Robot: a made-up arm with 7 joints. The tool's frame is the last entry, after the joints. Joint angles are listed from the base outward.
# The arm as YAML. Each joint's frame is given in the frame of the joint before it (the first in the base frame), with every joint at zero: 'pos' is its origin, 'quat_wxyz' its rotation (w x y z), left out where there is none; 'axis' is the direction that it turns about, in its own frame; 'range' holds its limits. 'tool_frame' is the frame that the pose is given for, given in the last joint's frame.
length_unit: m
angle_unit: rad
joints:
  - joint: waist
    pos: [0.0, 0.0, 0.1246]
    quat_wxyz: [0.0, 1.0, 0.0, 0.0]
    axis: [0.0, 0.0, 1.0]
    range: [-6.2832, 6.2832]
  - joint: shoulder
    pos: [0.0, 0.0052, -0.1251]
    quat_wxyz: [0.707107, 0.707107, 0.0, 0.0]
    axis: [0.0, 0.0, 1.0]
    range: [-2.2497, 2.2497]
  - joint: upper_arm
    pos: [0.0, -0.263, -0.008]
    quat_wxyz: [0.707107, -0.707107, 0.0, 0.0]
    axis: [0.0, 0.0, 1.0]
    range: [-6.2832, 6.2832]
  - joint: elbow
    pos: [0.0, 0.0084, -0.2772]
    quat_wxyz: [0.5, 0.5, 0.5, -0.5]
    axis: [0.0, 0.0, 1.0]
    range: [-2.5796, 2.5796]
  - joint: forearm
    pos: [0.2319, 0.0, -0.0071]
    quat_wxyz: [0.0, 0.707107, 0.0, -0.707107]
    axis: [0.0, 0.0, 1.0]
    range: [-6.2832, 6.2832]
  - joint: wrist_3
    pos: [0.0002, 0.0, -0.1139]
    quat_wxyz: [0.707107, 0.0, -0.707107, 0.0]
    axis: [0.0, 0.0, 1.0]
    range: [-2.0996, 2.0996]
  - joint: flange
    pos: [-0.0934, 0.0, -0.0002]
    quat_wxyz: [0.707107, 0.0, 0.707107, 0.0]
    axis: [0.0, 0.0, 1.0]
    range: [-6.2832, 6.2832]
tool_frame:
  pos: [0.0, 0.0, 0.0]
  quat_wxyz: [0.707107, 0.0, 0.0, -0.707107]
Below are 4 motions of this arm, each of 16 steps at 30 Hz.
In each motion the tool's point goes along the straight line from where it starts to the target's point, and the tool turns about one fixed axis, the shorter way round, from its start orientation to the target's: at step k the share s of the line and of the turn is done. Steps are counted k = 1, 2, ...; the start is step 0. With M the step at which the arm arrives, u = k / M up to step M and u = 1 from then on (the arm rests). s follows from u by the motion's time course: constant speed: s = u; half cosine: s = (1 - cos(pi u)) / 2; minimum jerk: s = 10 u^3 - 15 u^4 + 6 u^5.
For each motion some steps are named. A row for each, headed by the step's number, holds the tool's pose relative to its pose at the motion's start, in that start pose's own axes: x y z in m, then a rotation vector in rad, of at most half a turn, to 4 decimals.
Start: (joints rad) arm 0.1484 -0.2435 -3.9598 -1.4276 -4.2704 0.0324 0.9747
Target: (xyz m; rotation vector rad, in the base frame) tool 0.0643 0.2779 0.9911 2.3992 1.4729 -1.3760
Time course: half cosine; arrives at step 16
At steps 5, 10, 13, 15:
5: -0.0255 -0.0131 0.0143 0.0140 0.0901 -0.1090
10: -0.0792 -0.0408 0.0444 0.0436 0.2802 -0.3392
13: -0.1050 -0.0541 0.0588 0.0578 0.3712 -0.4493
15: -0.1135 -0.0585 0.0636 0.0625 0.4015 -0.4859

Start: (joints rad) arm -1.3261 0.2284 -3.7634 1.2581 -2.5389 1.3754 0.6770
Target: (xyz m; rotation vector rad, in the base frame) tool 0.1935 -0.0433 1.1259 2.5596 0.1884 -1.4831
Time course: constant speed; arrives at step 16
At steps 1, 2, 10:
1: -0.0013 -0.0054 -0.0070 0.0243 -0.0155 0.0462
2: -0.0026 -0.0107 -0.0141 0.0487 -0.0310 0.0923
10: -0.0131 -0.0536 -0.0703 0.2433 -0.1548 0.4616

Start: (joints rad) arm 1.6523 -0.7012 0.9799 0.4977 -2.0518 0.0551 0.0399
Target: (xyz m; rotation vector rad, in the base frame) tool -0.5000 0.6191 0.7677 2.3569 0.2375 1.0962
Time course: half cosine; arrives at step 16
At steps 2, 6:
2: -0.0166 0.0019 0.0030 -0.0004 0.0214 -0.0216
6: -0.1343 0.0153 0.0245 -0.0029 0.1733 -0.1752

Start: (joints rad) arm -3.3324 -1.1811 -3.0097 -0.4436 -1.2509 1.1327 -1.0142
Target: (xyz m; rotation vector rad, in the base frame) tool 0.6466 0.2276 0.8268 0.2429 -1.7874 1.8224
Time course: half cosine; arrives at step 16
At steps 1, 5, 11, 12, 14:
1: 0.0010 -0.0010 0.0005 0.0013 -0.0008 -0.0043
5: 0.0221 -0.0238 0.0111 0.0312 -0.0178 -0.0994
11: 0.0773 -0.0834 0.0389 0.1092 -0.0622 -0.3478
12: 0.0849 -0.0915 0.0427 0.1198 -0.0683 -0.3817
14: 0.0957 -0.1031 0.0481 0.1350 -0.0769 -0.4302

